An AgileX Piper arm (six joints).
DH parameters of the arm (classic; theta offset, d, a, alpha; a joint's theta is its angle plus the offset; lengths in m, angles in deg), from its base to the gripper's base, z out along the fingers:
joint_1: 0 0.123 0 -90
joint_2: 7.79 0 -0.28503 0
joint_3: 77.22 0 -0.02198 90
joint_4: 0 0.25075 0 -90
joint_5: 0 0 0 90
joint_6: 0 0.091 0 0
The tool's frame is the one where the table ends.
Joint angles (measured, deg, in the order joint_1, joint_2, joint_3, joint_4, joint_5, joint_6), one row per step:
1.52 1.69 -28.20 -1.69 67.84 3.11
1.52 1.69 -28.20 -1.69 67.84 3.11
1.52 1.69 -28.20 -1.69 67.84 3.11
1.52 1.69 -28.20 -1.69 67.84 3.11
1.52 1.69 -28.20 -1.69 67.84 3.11
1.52 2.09 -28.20 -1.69 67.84 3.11
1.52 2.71 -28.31 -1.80 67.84 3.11
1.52 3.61 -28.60 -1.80 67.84 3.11
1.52 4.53 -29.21 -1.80 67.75 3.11
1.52 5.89 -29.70 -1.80 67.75 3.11
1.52 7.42 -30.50 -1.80 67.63 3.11
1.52 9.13 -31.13 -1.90 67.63 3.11
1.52 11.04 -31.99 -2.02 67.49 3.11
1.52 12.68 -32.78 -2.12 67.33 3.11
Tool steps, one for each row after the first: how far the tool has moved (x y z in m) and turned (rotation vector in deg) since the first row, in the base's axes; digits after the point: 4 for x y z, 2 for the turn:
0.0000 0.0000 0.0000 0.00 0.00 0.00
0.0000 0.0000 0.0000 0.00 0.00 0.00
0.0000 0.0000 0.0000 0.00 0.00 0.00
0.0000 0.0000 0.0000 0.00 0.00 0.00
0.0010 0.0000 0.0000 -0.01 0.40 0.00
0.0024 -0.0001 0.0006 -0.12 0.91 -0.06
0.0042 -0.0001 0.0021 -0.13 1.52 -0.06
0.0057 0.0000 0.0051 -0.14 1.74 -0.05
0.0085 0.0001 0.0075 -0.17 2.61 -0.05
0.0115 0.0001 0.0114 -0.18 3.22 -0.05
0.0153 0.0001 0.0143 -0.30 4.29 -0.10
0.0197 0.0000 0.0183 -0.43 5.20 -0.15
0.0236 0.0000 0.0220 -0.54 5.89 -0.19

